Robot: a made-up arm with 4 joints.
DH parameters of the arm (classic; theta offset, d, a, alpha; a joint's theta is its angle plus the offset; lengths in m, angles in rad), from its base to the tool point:
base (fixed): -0.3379 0 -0.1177 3.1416
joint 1: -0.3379 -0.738 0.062 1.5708
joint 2: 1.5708 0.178 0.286 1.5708
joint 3: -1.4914 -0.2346 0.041 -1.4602
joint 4: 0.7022 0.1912 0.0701 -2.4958
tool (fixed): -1.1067 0.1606 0 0
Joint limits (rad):
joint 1: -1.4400..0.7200
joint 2: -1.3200..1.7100
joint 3: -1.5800..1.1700
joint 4: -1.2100..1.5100
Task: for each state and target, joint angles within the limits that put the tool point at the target. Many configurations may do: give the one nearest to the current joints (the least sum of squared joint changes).
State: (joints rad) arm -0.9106 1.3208 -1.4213 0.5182
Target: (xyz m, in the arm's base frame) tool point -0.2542 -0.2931 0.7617
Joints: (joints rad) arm -1.4303 0.6422 -1.5339 -0.3035
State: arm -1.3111 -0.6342 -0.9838 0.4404
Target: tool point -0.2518 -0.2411 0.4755
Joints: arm -1.4144 0.0535 -1.2908 -0.0107
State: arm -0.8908 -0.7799 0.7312 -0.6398
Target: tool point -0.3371 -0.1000 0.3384
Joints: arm -0.9056 -0.0244 0.2459 -0.7461
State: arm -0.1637 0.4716 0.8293 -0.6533
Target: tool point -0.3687 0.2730 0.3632
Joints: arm 0.2659 0.1202 0.7522 -0.6913
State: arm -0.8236 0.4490 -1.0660 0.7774
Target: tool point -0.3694 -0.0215 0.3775
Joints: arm -0.7316 0.0055 -1.3654 0.9161
